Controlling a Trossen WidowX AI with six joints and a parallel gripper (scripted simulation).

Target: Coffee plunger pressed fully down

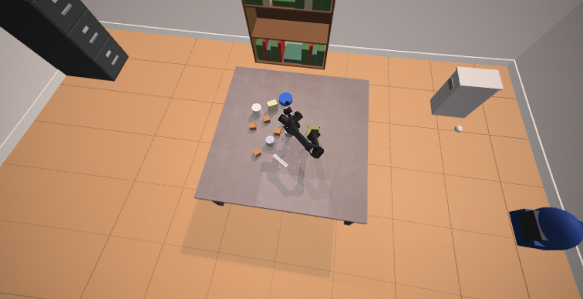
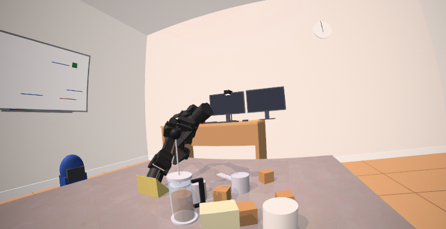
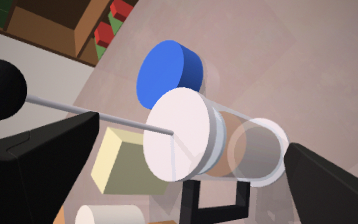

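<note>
Right now the coffee press is 50 mm ahead of my gripper tip, 40 mm to the right of it and 60 mm below it. From my gripper tip the other things lie so: blue cylinder (90 mm ahead, 250 mm to the right, 170 mm below); pale yellow block (190 mm ahead, 140 mm to the right, 130 mm below); white flat strip (70 mm ahead, 340 mm to the left, 190 mm below).
</note>
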